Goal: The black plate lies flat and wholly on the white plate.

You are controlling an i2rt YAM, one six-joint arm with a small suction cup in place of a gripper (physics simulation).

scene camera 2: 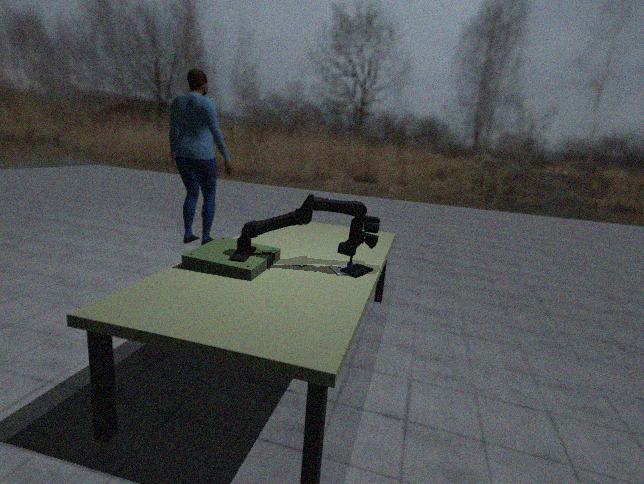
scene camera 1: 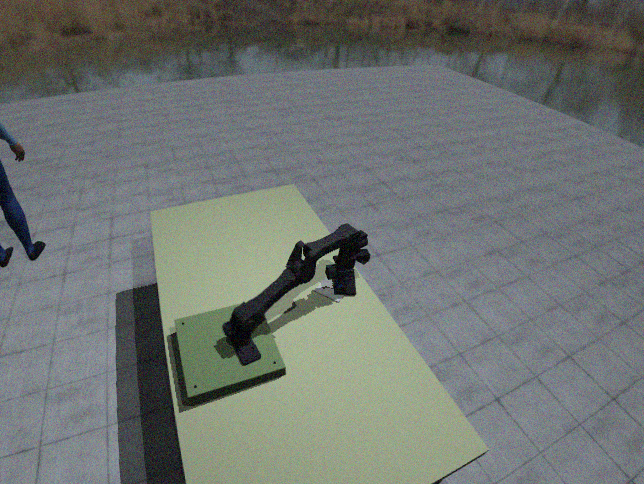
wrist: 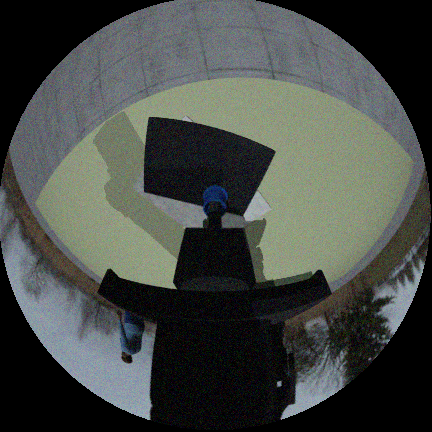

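The black plate is a dark square lying flat on top of the white plate, near the table's right edge. It is turned a little against the white plate, whose corners and one strip show from under it. My suction cup, blue-tipped, hangs just above the near edge of the black plate and holds nothing. In scene camera 1 the wrist hides most of both plates.
The plates lie on a pale green table. The arm stands on a green base block at the table's left side. A person in blue walks on the paving behind the table.
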